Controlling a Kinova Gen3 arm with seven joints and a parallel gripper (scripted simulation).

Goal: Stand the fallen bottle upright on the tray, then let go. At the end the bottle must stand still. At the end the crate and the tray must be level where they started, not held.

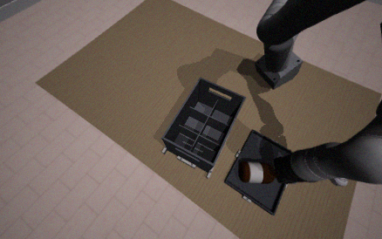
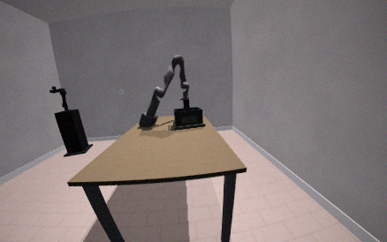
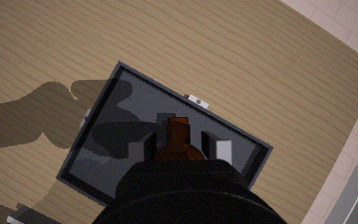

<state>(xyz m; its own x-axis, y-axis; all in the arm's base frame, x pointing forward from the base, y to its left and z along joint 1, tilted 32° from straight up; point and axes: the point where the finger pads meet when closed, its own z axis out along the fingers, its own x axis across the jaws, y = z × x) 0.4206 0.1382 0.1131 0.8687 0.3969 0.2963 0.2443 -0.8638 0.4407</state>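
Right now my hand is 10 mm short of the brown bottle, 50 mm to the left of it and 40 mm above it. The rest, counted from my hand: dark flat tray (10 mm behind, 40 mm to the right, 70 mm below); then dark crate (80 mm behind, 300 mm to the right).
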